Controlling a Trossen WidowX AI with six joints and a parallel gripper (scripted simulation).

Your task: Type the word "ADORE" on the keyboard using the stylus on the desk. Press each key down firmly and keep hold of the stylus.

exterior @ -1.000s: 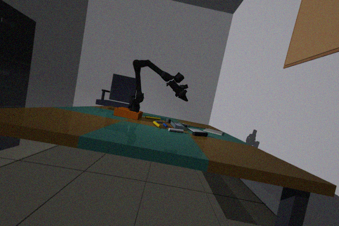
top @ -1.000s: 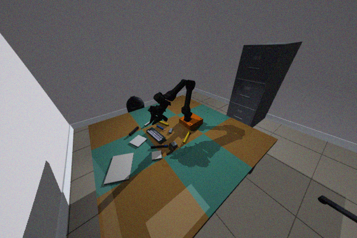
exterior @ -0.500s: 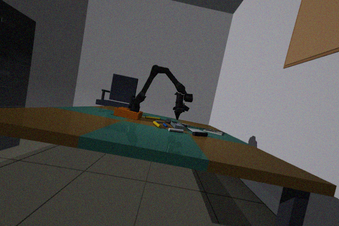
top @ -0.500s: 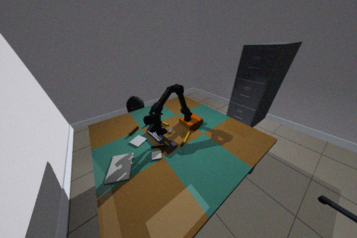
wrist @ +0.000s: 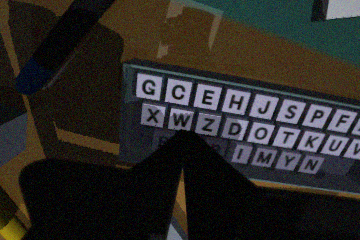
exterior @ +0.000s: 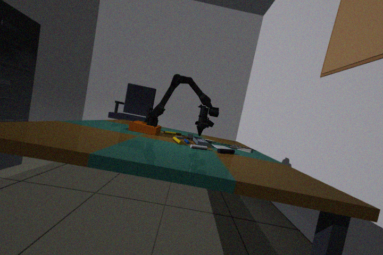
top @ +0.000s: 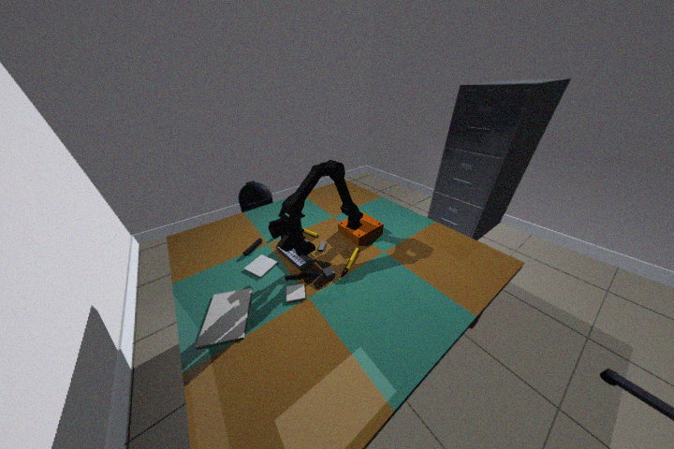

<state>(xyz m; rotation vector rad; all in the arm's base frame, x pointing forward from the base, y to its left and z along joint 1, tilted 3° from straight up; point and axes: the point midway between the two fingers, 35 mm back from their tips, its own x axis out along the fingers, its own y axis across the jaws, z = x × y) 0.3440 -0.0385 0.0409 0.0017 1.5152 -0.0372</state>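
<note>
Right now my gripper tip is 110 mm past the blue stylus, 90 mm to the left of it and 40 mm above it. Also, from my gripper tip: white pad 130 mm to the left, 120 mm ahead, 40 mm below; then grey cube 160 mm to the left, 30 mm below, 30 mm behind; then blue pen 90 mm to the left, 40 mm below, 40 mm ahead.
</note>
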